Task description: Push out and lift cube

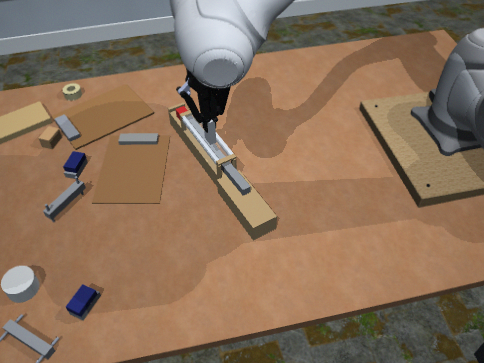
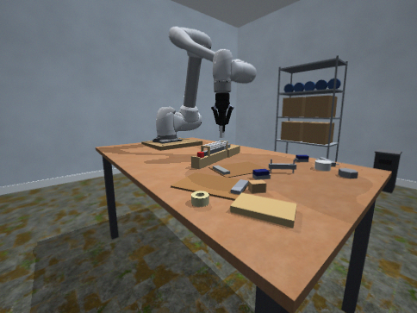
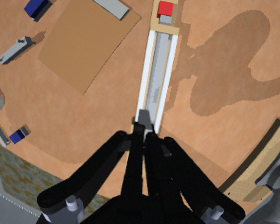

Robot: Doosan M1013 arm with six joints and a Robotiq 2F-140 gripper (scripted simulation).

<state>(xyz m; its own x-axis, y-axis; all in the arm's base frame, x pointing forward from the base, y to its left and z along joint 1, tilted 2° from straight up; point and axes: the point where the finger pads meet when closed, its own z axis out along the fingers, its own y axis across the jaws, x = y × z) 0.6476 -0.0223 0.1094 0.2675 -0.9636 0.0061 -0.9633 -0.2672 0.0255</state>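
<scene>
The red cube lies 4 cm ahead of my hand, 18 cm to the right of it and 9 cm below it. The rest, counted from my hand: blue block: 32 cm ahead, 27 cm to the left, 14 cm below; then wooden plank: 47 cm ahead, 33 cm to the right, 14 cm below; then wooden channel: 5 cm to the right, 10 cm below.
</scene>
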